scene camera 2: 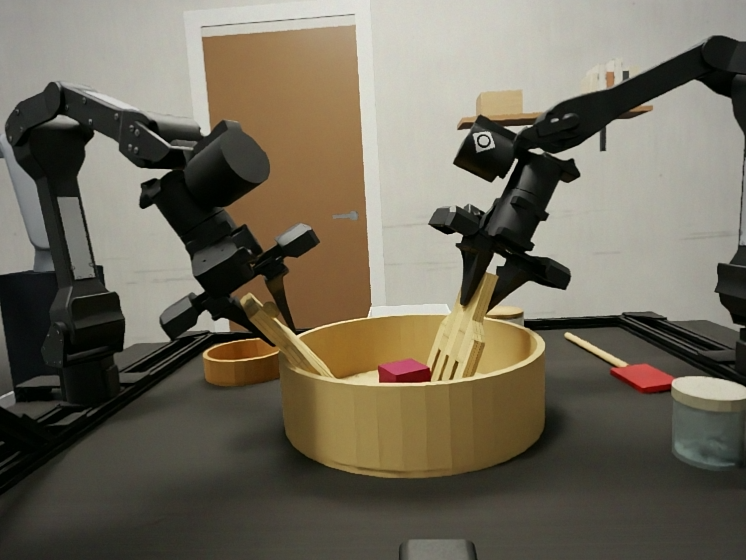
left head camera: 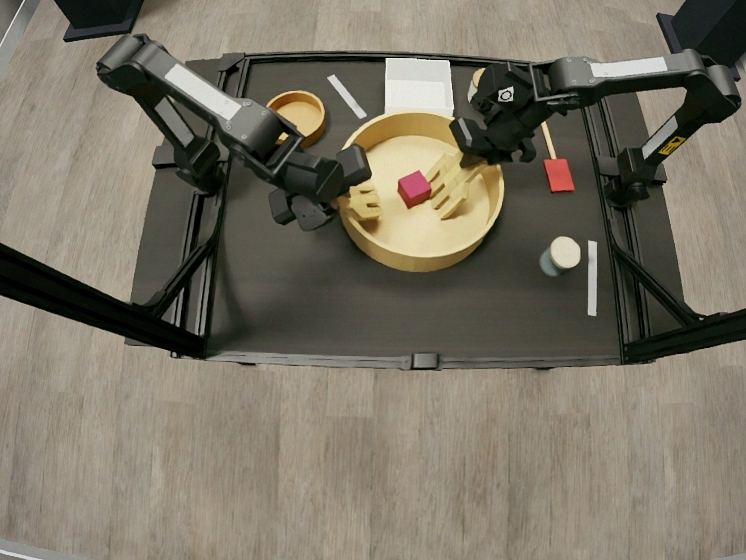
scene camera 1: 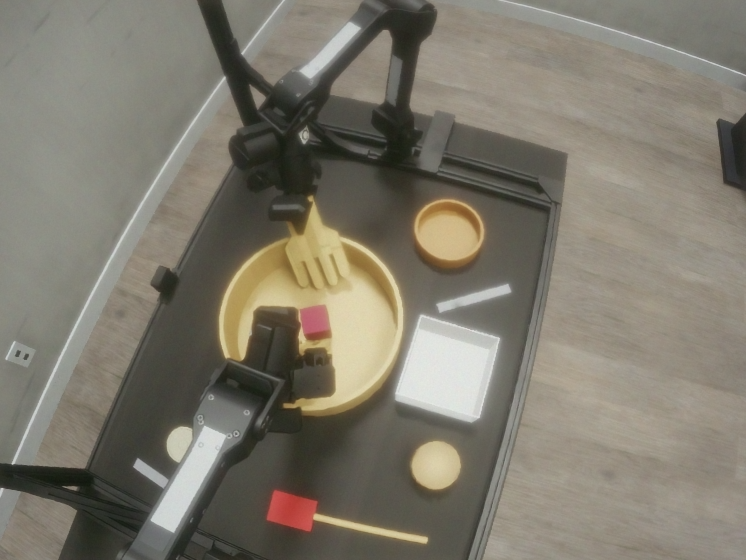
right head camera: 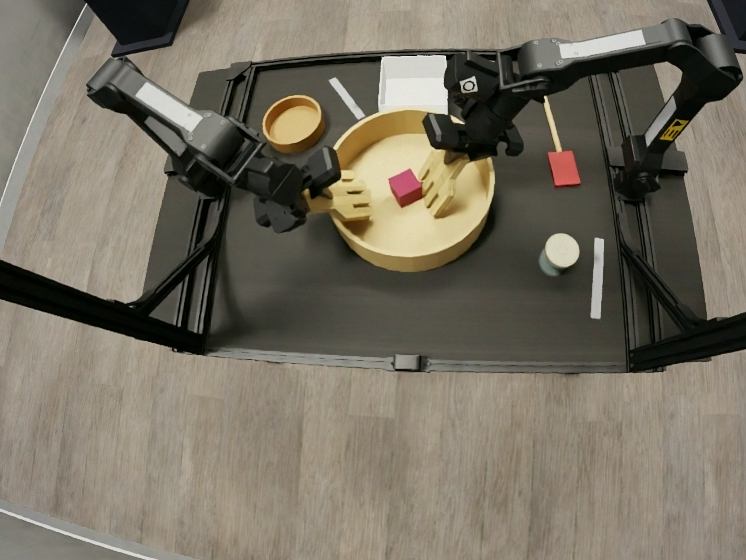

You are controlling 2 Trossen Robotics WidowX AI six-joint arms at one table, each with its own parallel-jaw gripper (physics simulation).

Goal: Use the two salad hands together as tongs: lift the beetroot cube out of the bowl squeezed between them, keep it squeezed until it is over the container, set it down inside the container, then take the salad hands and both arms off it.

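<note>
The beetroot cube lies on the floor of the large round bowl. My left gripper is shut on the handle of one salad hand, which slopes over the bowl's rim, its tines inside, apart from the cube. My right gripper is shut on the other salad hand, tines down, close beside the cube; contact is unclear. The white square container stands behind the bowl.
A round orange dish stands at the back left in the head views. A red spatula and a lidded jar are right of the bowl. Another lidded jar stands near the white container.
</note>
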